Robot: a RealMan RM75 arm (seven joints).
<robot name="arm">
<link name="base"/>
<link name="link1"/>
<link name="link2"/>
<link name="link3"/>
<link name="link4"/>
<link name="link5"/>
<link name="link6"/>
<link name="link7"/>
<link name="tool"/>
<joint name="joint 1" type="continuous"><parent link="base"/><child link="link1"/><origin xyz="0.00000 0.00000 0.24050" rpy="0.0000 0.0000 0.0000"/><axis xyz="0 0 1"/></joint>
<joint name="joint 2" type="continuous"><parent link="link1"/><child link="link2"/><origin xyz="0.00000 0.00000 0.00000" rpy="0.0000 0.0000 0.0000"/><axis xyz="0 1 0"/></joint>
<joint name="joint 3" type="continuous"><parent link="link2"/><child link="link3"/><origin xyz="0.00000 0.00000 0.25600" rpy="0.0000 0.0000 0.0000"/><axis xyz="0 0 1"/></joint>
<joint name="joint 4" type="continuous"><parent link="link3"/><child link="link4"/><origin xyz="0.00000 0.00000 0.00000" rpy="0.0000 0.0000 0.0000"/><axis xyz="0 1 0"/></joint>
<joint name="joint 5" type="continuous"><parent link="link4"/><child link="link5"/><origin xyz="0.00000 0.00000 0.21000" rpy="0.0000 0.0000 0.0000"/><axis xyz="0 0 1"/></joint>
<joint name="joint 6" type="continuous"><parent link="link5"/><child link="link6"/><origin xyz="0.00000 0.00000 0.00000" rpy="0.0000 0.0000 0.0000"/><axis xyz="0 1 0"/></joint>
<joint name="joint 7" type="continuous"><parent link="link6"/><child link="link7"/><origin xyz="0.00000 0.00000 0.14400" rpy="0.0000 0.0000 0.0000"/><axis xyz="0 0 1"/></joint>
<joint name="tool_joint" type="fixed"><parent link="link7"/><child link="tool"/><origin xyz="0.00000 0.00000 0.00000" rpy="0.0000 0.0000 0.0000"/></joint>
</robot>
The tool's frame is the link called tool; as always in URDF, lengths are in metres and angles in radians. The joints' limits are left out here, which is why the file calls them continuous.
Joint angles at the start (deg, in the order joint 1, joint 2, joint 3, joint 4, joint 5, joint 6, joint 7): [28.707 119.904 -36.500 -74.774 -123.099 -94.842 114.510]
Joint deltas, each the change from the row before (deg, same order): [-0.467 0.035 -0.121 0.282 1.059 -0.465 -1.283]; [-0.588 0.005 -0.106 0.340 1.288 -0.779 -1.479]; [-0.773 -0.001 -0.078 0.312 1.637 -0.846 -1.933]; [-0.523 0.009 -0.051 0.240 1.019 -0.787 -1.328]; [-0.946 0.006 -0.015 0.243 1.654 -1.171 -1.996]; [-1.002 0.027 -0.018 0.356 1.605 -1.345 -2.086]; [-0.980 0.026 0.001 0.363 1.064 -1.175 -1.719]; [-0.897 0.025 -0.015 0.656 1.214 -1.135 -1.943]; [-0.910 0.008 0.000 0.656 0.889 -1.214 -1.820]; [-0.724 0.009 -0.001 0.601 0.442 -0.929 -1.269]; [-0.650 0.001 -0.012 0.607 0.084 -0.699 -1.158]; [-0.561 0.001 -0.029 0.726 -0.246 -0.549 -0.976]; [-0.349 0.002 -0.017 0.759 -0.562 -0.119 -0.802]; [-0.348 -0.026 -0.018 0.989 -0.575 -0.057 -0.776]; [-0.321 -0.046 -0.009 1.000 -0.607 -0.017 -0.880]
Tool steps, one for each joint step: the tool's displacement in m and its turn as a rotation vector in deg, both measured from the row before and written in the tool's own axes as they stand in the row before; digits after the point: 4 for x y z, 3 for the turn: [0.0020 0.0021 -0.0004 -0.892 -0.526 -0.789]; [0.0026 0.0028 -0.0009 -1.191 -0.604 -0.872]; [0.0028 0.0032 -0.0017 -1.222 -0.919 -1.236]; [0.0023 0.0027 -0.0011 -0.992 -0.508 -0.827]; [0.0036 0.0040 -0.0028 -1.297 -0.937 -1.230]; [0.0043 0.0047 -0.0028 -1.435 -0.913 -1.188]; [0.0051 0.0041 -0.0028 -1.091 -0.529 -0.759]; [0.0048 0.0042 -0.0021 -1.220 -0.787 -0.845]; [0.0055 0.0044 -0.0024 -1.166 -0.529 -0.665]; [0.0050 0.0035 -0.0018 -0.864 -0.236 -0.225]; [0.0053 0.0028 -0.0015 -0.626 0.033 -0.090]; [0.0058 0.0024 -0.0010 -0.548 0.269 0.208]; [0.0054 0.0010 -0.0002 -0.210 0.457 0.324]; [0.0060 0.0009 0.0000 -0.238 0.424 0.543]; [0.0059 0.0008 0.0000 -0.211 0.447 0.425]
